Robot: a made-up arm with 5 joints.
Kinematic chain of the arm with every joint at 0, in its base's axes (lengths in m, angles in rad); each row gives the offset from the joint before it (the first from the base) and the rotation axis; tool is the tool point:
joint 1: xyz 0 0 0.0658 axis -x
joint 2: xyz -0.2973 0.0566 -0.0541 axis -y
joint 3: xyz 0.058 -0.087 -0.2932 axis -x
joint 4: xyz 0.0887 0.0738 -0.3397 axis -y
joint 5: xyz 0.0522 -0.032 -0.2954 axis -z
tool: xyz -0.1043 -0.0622 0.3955
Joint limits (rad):
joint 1: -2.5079..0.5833
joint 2: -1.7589..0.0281
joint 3: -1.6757..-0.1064
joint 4: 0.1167..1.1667
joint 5: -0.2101..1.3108
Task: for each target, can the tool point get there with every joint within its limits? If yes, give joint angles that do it. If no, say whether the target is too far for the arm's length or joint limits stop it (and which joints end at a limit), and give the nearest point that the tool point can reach.
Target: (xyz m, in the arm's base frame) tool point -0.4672 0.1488 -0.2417
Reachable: yes | joints 0.3134 -0.9921 -1.3924 0.2168 0.9661
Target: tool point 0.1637 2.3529 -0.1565
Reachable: no: too far | nearest point -0.2515 0.7025 -0.0006 | short by 1.709 m
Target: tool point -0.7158 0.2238 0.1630
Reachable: yes | joints -1.0625 -1.4856 -1.0062 0.2647 0.2610
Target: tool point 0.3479 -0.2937 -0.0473
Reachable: no: joint limits stop it (at a limit: joint 1, joint 2, joint 3, joint 4, joint 5) | nearest point -0.1837 -0.3635 -0.4034 | short by 0.644 m
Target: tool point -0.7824 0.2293 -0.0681
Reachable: yes | joints -0.0861 -1.4350 -0.9106 0.8554 0.1245
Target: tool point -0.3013 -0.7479 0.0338
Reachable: no: joint limits stop it (at a limit: joint 1, joint 3, joint 4, joint 5) | nearest point -0.3030 -0.3700 -0.4133 | short by 0.585 m
